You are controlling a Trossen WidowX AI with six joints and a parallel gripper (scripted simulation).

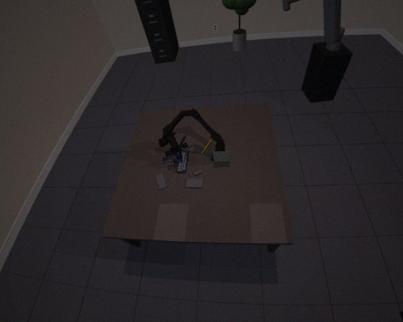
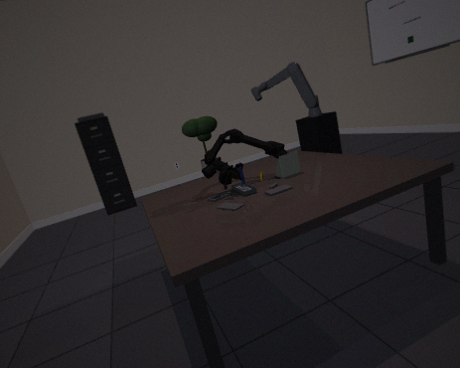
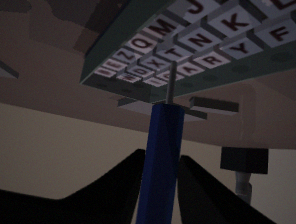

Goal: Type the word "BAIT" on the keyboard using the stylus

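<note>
Right now the blue stylus is 1 cm below my gripper tip. Also, from my gripper tip: yellow pen: 20 cm behind, 14 cm to the right, 7 cm below; then eraser-like block: 12 cm behind, 10 cm to the left, 7 cm below.
</note>
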